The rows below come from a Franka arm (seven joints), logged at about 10 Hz.
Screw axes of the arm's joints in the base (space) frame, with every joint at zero. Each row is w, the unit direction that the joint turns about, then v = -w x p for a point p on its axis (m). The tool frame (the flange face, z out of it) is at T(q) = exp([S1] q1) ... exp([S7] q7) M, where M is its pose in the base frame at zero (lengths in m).
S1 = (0, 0, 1, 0, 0, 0)
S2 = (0, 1, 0, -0.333, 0, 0)
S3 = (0, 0, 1, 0, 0, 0)
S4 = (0, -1, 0, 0.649, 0, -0.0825)
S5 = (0, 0, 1, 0, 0, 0)
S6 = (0, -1, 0, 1.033, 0, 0)
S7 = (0, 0, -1, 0, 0.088, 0)
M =
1 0 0 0.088
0 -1 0 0
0 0 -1 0.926
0 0 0 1
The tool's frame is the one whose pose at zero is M.
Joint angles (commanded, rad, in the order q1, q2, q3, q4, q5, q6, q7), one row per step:
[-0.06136, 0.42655, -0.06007, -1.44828, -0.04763, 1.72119, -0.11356]
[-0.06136, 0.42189, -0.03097, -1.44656, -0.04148, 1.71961, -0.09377]
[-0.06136, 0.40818, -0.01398, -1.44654, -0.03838, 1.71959, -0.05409]
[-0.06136, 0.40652, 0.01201, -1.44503, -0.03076, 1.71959, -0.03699]
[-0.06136, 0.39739, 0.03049, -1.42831, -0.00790, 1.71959, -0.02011]
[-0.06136, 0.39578, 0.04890, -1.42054, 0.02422, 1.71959, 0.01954]
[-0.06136, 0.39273, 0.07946, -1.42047, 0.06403, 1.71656, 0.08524]
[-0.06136, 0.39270, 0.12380, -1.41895, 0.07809, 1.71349, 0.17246]
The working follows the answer.
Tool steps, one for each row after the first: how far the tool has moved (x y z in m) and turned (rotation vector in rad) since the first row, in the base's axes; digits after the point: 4 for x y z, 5 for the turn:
[0.0015, 0.0170, 0.0034, 0.01439, -0.00709, 0.00511]
[0.0009, 0.0270, 0.0124, 0.01748, -0.02308, -0.01937]
[0.0019, 0.0424, 0.0142, 0.03266, -0.02760, -0.01470]
[0.0037, 0.0548, 0.0281, 0.05875, -0.05473, -0.02055]
[0.0048, 0.0682, 0.0330, 0.09195, -0.06471, -0.05172]
[0.0041, 0.0892, 0.0356, 0.13424, -0.06189, -0.09971]
[0.0028, 0.1155, 0.0373, 0.15422, -0.05384, -0.14942]

Tool pose at each row, in the base's axes (x y z in m, rotation vector in rad; rounded; the steps above come from the unrounded poses):
[0.6628, -0.0792, 0.4317, 3.07848, 0.00977, -0.24721]
[0.6642, -0.0622, 0.4351, 3.09320, 0.01920, -0.23704]
[0.6636, -0.0523, 0.4441, 3.09990, -0.01894, -0.21361]
[0.6647, -0.0369, 0.4459, 3.11515, -0.01005, -0.20729]
[0.6665, -0.0244, 0.4598, -3.13030, 0.01710, 0.16573]
[0.6676, -0.0111, 0.4648, -3.09497, 0.06131, 0.14937]
[0.6668, 0.0099, 0.4673, -3.04665, 0.12811, 0.15286]
[0.6656, 0.0362, 0.4691, -3.01818, 0.19936, 0.16534]

